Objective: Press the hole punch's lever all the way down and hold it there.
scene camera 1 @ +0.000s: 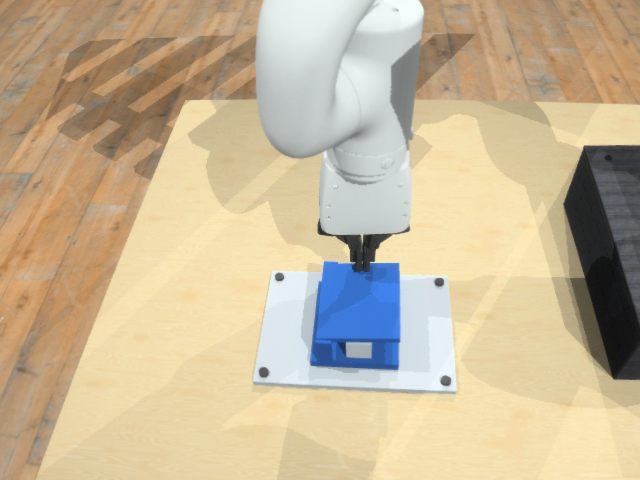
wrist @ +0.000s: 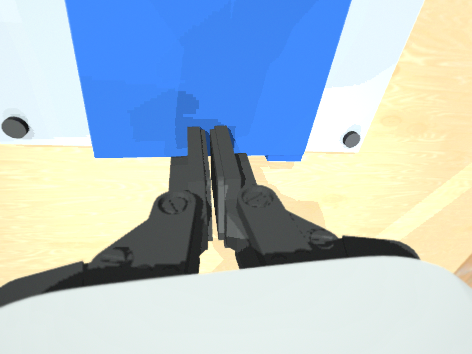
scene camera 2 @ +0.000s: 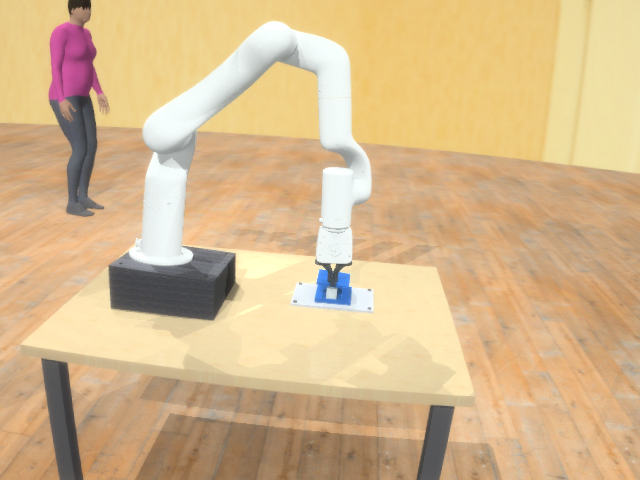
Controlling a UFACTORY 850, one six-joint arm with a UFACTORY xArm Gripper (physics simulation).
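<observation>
The blue hole punch [scene camera 1: 355, 356] [scene camera 2: 345, 296] is on a white base plate [scene camera 1: 423, 330] [scene camera 2: 361, 299] [wrist: 35, 75]. Its lever [scene camera 1: 361, 310] [scene camera 2: 341, 277] [wrist: 210, 65] is a broad flat blue plate that looks nearly level in scene camera 1, low over the body. A pale block [scene camera 1: 358, 349] [scene camera 2: 331, 293] shows under the lever's near edge in scene camera 1. My gripper [scene camera 1: 362, 269] [scene camera 2: 332, 284] [wrist: 207, 155] is shut and empty, pointing down, with its fingertips at the lever's far edge in scene camera 1, seemingly touching its top. Exact contact is hard to see.
The base plate has dark round fixings at its corners. The arm's black base block [scene camera 1: 599, 248] [scene camera 2: 160, 291] stands on the wooden table [scene camera 1: 180, 248] [scene camera 2: 248, 351], to the right in scene camera 1. A person [scene camera 2: 74, 67] stands on the floor beyond the table.
</observation>
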